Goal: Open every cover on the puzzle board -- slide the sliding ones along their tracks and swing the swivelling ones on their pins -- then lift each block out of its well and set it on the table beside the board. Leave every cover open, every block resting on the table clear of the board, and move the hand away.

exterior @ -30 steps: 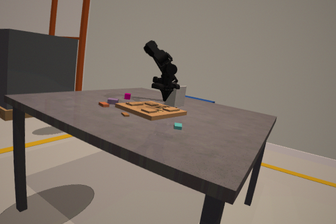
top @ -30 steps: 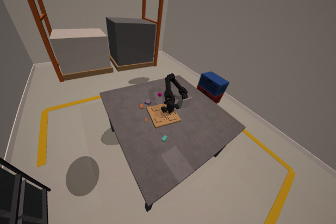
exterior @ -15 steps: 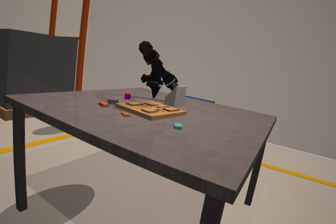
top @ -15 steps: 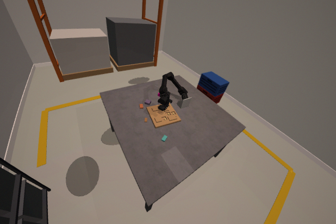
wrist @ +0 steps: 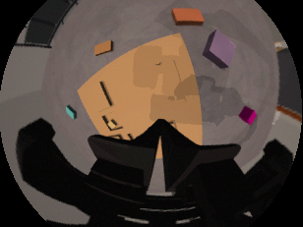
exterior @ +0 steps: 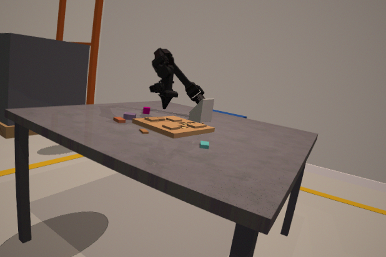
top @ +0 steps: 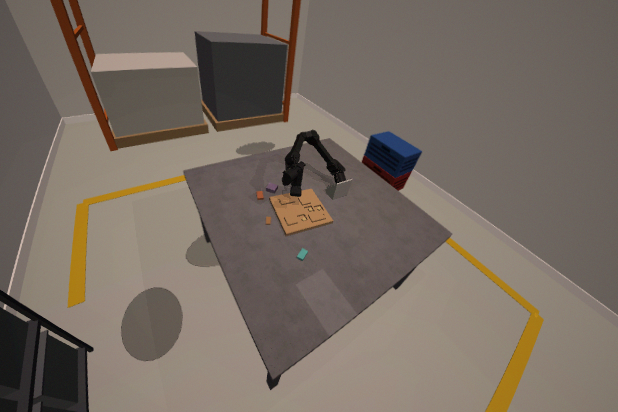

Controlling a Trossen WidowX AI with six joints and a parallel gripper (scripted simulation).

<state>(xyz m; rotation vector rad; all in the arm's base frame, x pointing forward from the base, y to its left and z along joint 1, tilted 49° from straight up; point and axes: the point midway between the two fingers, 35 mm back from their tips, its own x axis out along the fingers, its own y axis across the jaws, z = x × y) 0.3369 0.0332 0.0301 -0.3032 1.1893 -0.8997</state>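
My gripper tip is now 7 cm to the right of the tan puzzle board and 6 cm above it. From my gripper tip the other things lie so: purple block 8 cm ahead, 17 cm to the right, 7 cm below; magenta block 12 cm behind, 26 cm to the right, 6 cm below; orange block 17 cm ahead, 14 cm to the right, 7 cm below.
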